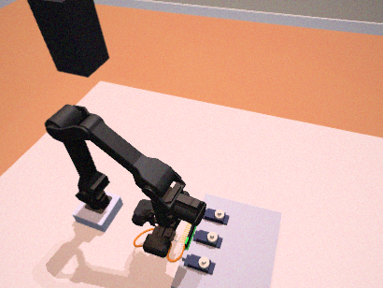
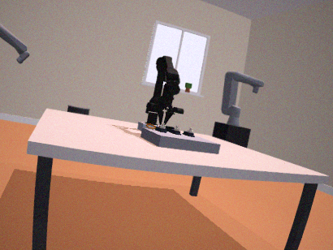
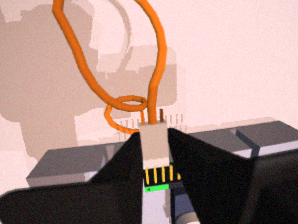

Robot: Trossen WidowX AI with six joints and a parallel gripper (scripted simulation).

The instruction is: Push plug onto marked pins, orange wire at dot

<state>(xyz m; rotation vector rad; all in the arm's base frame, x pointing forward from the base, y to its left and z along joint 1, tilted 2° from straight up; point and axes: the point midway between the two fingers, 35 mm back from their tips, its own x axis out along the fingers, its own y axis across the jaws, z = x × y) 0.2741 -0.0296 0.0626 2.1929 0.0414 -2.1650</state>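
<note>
Right now the green band is 50 mm ahead of my gripper tip. Round my gripper tip: grey printed holder (200 mm ahead, 50 mm below, 40 mm to the left).
</note>
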